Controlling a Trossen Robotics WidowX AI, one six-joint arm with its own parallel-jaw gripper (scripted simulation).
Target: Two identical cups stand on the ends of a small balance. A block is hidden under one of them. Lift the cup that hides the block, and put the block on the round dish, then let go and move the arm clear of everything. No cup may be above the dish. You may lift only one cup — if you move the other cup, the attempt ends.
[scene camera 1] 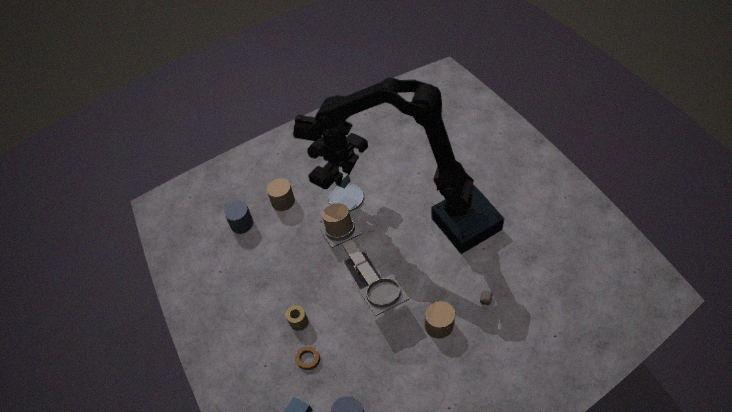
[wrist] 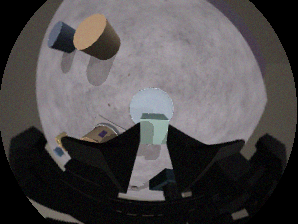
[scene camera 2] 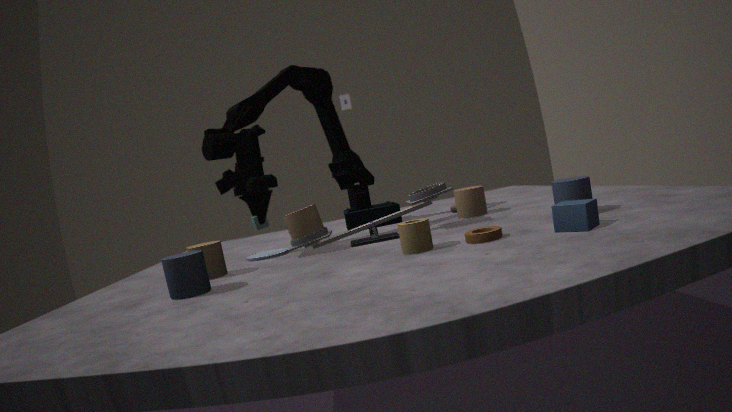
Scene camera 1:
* my gripper: 342, 180
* balance: 382, 294
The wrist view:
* my gripper: 153, 126
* pale teal block: 154, 128, held by my gripper
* round dish: 149, 100
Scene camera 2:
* my gripper: 260, 223
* blue cylinder: 575, 188
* blue cylinder: 186, 274
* balance: 426, 194
